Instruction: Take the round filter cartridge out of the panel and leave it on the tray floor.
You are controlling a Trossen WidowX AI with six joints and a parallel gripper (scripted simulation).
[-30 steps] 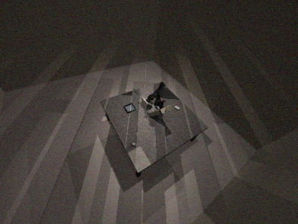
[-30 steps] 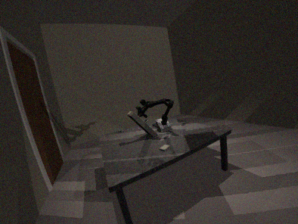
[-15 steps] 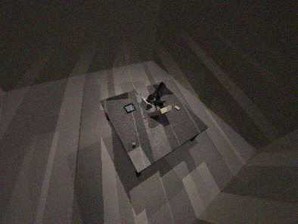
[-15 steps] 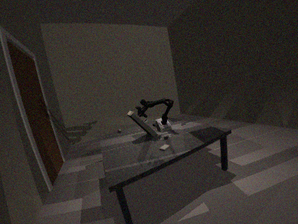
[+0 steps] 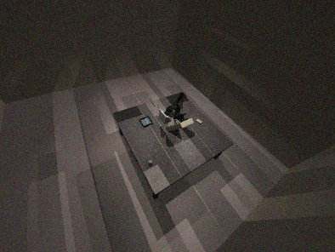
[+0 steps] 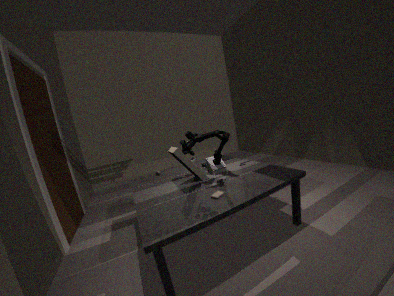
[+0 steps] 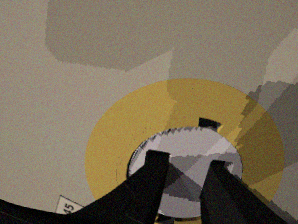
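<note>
The round grey filter cartridge is 10 mm ahead of my gripper tip and 10 mm below it. From my gripper tip the other things lie so: pale block (110 mm behind, 440 mm to the left, 260 mm below); then tray (400 mm behind, 320 mm to the right, 260 mm below).
</note>
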